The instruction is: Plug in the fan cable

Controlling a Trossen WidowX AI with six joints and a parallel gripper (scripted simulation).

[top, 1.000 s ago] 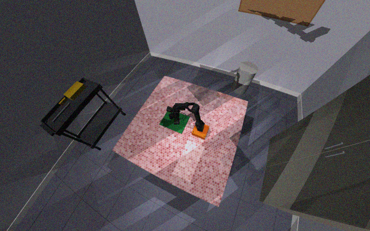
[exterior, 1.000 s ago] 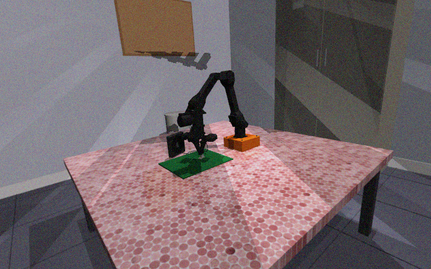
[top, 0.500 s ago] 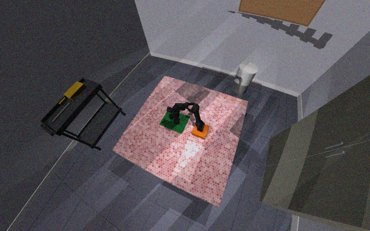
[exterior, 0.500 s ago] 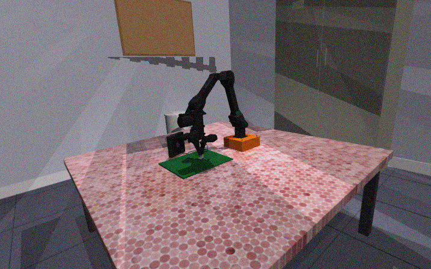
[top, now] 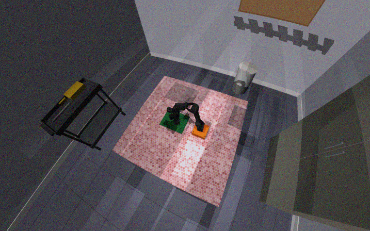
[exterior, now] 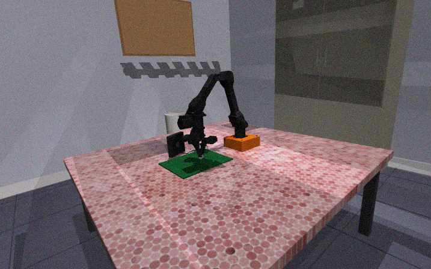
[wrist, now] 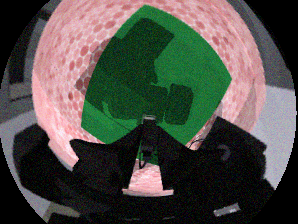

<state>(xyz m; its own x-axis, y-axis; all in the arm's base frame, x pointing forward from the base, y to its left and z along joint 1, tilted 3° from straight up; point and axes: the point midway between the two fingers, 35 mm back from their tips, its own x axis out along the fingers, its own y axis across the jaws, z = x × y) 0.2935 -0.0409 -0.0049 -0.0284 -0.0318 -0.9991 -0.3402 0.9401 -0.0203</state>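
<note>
Right now the black plug is 1 cm behind my gripper tip and 1 cm above it. Round my gripper tip: pale header part (2 cm below, 1 cm behind); then black square fan (16 cm to the right, 3 cm above, 2 cm ahead); then green board (4 cm below, 4 cm ahead, 1 cm to the left).
</note>
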